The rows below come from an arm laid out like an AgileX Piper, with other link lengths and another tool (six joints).
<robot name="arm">
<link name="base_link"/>
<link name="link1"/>
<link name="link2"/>
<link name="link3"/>
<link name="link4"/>
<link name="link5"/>
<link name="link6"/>
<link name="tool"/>
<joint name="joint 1" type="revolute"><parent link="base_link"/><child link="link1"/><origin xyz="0 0 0.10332" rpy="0 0 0"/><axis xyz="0 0 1"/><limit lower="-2.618" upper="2.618"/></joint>
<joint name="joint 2" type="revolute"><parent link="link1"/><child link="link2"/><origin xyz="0 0 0" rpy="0 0 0"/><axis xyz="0 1 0"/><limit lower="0" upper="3.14"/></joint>
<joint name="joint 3" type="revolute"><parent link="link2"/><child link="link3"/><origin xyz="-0.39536 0 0.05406" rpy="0 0 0"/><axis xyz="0 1 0"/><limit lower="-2.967" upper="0"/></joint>
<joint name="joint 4" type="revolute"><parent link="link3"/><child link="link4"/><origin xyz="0.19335 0 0.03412" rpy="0 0 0"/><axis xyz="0.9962 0 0.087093"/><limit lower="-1.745" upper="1.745"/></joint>
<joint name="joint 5" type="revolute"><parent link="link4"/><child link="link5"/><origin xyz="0 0 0" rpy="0 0 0"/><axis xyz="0 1 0"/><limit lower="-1.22" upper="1.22"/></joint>
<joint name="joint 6" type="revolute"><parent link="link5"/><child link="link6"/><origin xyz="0.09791 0 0.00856" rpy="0 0 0"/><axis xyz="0.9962 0 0.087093"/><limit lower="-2.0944" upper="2.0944"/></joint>
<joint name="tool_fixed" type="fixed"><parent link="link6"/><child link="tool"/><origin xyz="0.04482 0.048 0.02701" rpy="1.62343 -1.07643 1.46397"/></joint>
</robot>
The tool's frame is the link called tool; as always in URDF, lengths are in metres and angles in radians.
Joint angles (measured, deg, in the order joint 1, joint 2, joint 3, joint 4, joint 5, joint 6), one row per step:
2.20, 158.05, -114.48, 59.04, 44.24, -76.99
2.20, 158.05, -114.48, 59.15, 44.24, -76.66
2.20, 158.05, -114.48, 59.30, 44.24, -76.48
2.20, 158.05, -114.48, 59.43, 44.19, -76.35
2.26, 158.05, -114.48, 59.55, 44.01, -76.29
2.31, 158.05, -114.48, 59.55, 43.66, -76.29
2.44, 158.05, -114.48, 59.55, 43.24, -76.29
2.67, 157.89, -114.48, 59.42, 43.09, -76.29
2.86, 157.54, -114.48, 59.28, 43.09, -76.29
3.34, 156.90, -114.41, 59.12, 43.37, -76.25
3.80, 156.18, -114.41, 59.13, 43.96, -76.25
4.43, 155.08, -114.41, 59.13, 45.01, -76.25
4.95, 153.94, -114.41, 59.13, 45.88, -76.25
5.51, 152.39, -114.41, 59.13, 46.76, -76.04
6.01, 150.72, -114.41, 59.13, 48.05, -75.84
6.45, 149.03, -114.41, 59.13, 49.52, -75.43
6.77, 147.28, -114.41, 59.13, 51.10, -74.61
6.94, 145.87, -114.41, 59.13, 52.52, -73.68
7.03, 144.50, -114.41, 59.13, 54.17, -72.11
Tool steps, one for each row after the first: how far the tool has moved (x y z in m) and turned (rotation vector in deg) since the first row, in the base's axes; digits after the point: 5 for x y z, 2 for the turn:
0.00043, 0.00010, 0.00033, 0.19, 0.20, -0.31
0.00079, 0.00021, 0.00066, 0.36, 0.32, -0.53
0.00119, 0.00026, 0.00090, 0.48, 0.38, -0.74
0.00165, 0.00076, 0.00097, 0.50, 0.32, -0.92
0.00230, 0.00090, 0.00066, 0.32, 0.13, -1.11
0.00290, 0.00177, 0.00029, 0.11, -0.09, -1.26
0.00268, 0.00387, 0.00158, -0.06, -0.34, -1.05
0.00249, 0.00572, 0.00493, -0.15, -0.69, -0.77
0.00100, 0.01081, 0.01123, -0.09, -1.09, -0.03
-0.00075, 0.01612, 0.01913, 0.26, -1.49, 0.82
-0.00387, 0.02356, 0.03127, 0.85, -2.01, 2.17
-0.00652, 0.02963, 0.04365, 1.34, -2.67, 3.30
-0.00927, 0.03607, 0.06027, 1.92, -3.59, 4.34
-0.01334, 0.04212, 0.07835, 2.68, -4.41, 5.63
-0.01809, 0.04755, 0.09674, 3.56, -5.00, 6.86
-0.02301, 0.05172, 0.11586, 4.58, -5.32, 7.80
-0.02728, 0.05421, 0.13137, 5.51, -5.30, 8.42
-0.03170, 0.05599, 0.14680, 6.68, -4.67, 8.71

